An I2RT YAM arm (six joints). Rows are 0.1 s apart.
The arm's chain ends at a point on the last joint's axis. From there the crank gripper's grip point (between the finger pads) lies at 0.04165 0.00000 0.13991 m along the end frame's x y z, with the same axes.
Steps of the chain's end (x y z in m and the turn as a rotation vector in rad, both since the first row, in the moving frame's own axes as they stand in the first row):
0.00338 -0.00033 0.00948 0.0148 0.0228 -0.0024
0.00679 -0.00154 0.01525 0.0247 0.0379 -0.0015
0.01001 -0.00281 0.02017 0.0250 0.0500 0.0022
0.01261 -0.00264 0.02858 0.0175 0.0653 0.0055
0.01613 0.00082 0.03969 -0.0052 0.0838 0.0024
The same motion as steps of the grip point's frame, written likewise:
0.00656 -0.00250 0.00848 0.0148 0.0228 -0.0024
0.01206 -0.00504 0.01353 0.0247 0.0379 -0.0015
0.01695 -0.00618 0.01787 0.0250 0.0500 0.0022
0.02166 -0.00481 0.02554 0.0175 0.0653 0.0055
0.02769 0.00165 0.03571 -0.0052 0.0838 0.0024

